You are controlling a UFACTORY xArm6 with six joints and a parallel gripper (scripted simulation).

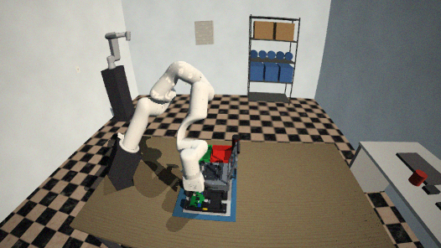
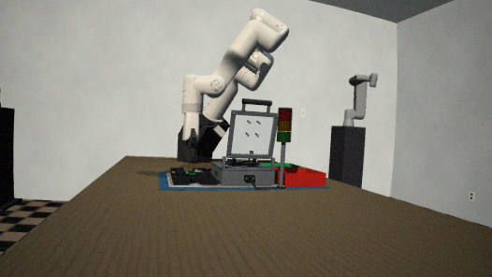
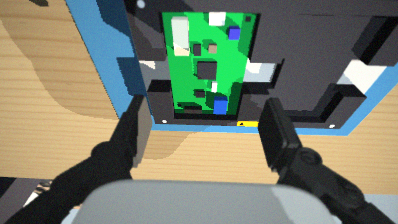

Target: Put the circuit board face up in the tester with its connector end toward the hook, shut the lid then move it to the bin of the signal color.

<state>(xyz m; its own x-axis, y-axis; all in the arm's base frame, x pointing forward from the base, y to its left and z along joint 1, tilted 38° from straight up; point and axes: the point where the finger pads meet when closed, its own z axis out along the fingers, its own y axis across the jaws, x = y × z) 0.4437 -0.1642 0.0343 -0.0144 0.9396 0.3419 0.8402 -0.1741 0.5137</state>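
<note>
My hand is 60 mm above the green circuit board. Also, from my hand: tester plate 60 mm ahead, 180 mm to the left, 10 mm below; black latch hook 230 mm to the left, 10 mm above; tester lid 180 mm ahead, 170 mm to the left, 100 mm above.
</note>
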